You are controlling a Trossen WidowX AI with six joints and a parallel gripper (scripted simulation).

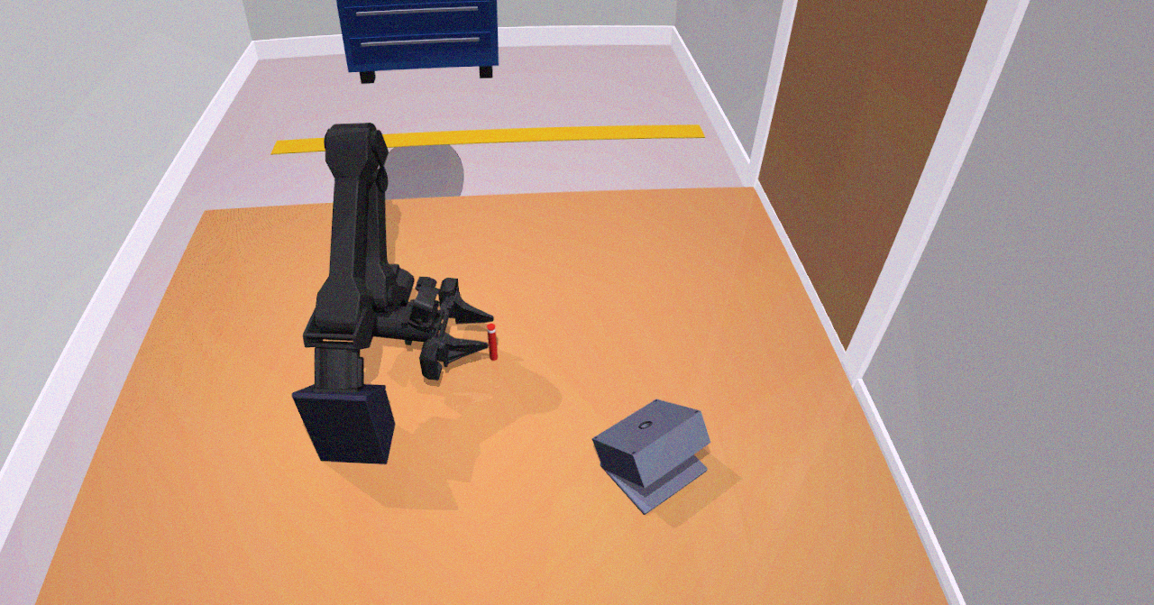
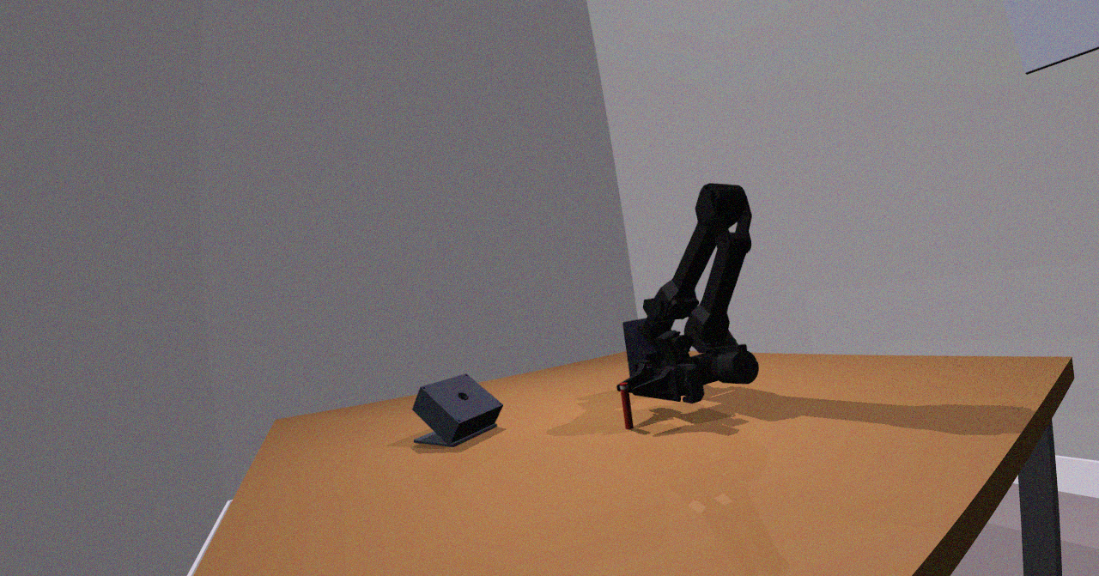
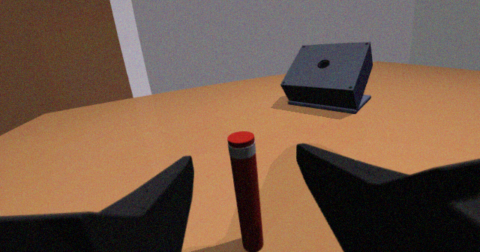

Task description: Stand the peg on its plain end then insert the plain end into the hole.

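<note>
The red peg is 1 cm below my gripper tip. Round my gripper tip: sloped grey panel 24 cm to the right, 23 cm ahead, 1 cm below.
</note>
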